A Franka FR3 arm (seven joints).
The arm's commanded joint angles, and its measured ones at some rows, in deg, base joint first. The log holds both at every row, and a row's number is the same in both.
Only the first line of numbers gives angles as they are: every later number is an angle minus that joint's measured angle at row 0.
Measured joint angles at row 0:
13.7, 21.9, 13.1, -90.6, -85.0, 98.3, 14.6
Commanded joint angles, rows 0 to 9:
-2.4, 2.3, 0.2, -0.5, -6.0, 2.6, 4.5
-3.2, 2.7, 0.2, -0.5, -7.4, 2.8, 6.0
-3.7, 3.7, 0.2, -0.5, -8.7, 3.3, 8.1
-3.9, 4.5, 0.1, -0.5, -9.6, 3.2, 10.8
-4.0, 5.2, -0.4, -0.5, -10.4, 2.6, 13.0
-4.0, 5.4, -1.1, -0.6, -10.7, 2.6, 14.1
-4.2, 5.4, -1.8, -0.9, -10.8, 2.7, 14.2
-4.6, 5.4, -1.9, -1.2, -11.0, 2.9, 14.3
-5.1, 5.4, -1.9, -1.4, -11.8, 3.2, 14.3
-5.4, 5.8, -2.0, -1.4, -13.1, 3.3, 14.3
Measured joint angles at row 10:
-3.8, 5.9, -2.2, -0.3, -9.4, 2.0, 12.6
